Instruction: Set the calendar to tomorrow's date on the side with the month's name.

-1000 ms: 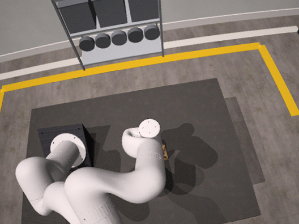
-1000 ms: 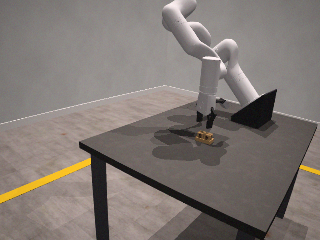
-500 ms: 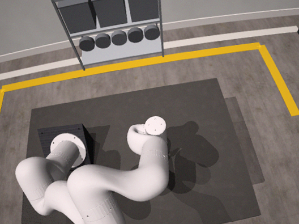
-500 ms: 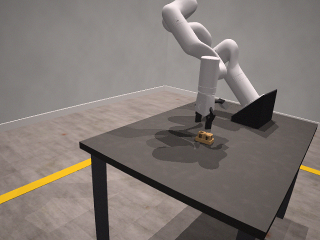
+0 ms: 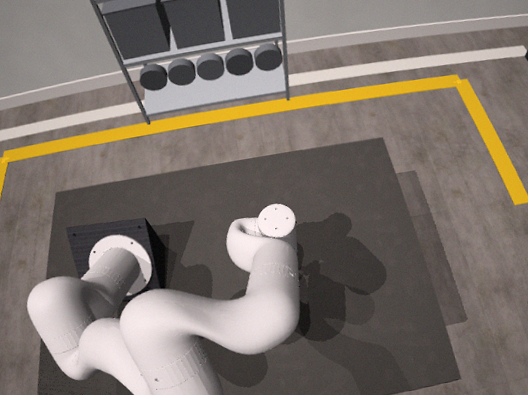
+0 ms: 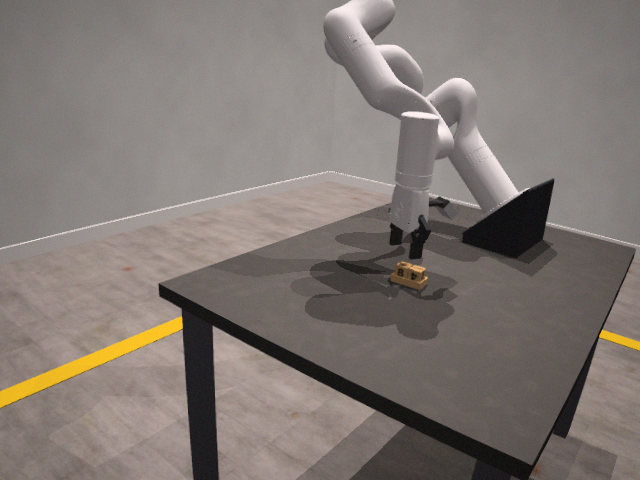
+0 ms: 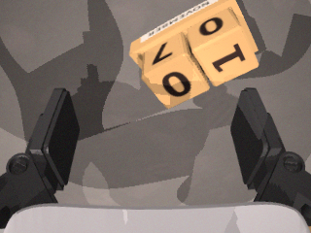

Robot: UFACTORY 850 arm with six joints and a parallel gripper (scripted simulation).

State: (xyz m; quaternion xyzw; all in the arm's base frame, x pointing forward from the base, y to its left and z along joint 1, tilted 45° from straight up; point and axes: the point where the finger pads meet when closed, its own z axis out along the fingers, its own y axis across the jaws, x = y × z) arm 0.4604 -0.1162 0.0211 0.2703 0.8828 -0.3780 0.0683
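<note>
Now: hand 10 mm short of the calendar cube, 10 mm to the right of it and 50 mm above it. Round my hand: wooden tray 10 mm ahead, 30 mm to the left, 70 mm below.
</note>
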